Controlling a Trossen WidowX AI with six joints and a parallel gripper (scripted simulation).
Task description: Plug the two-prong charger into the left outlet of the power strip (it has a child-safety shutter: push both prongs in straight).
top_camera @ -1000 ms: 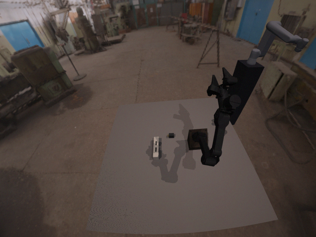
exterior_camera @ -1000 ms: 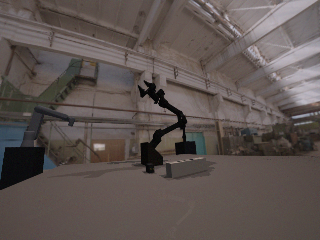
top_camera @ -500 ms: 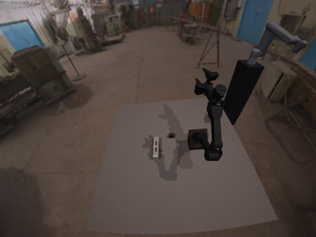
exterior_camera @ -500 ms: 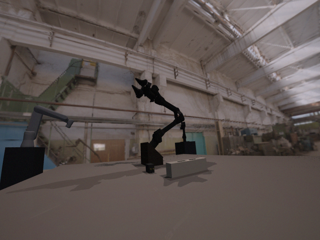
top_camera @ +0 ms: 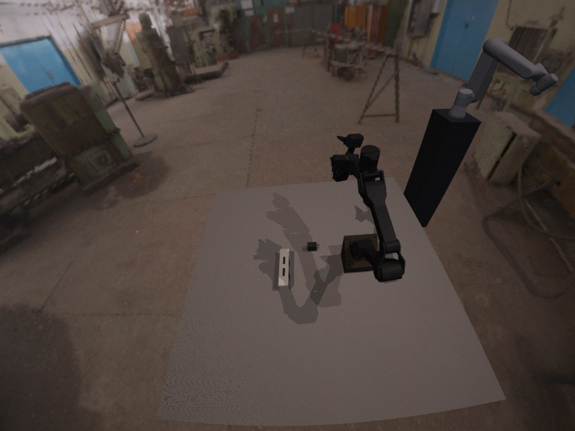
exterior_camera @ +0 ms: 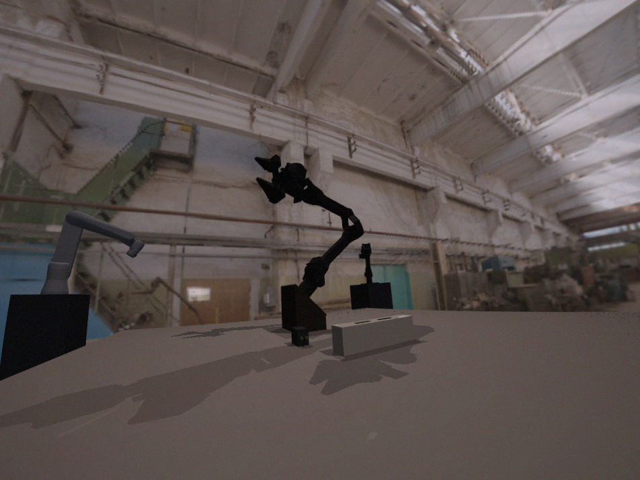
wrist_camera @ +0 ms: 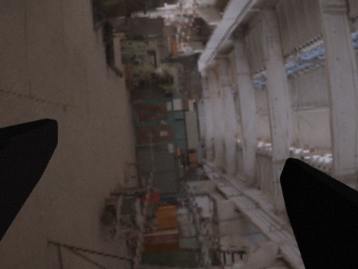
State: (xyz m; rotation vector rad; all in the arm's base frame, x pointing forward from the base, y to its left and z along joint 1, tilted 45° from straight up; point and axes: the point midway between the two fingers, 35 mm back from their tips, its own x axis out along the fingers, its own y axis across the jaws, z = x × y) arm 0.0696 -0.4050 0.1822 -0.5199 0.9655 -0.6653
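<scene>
Now: the black two-prong charger 12 cm ahead of my gripper tip, 9 cm to the left of it and 52 cm below it.
</scene>
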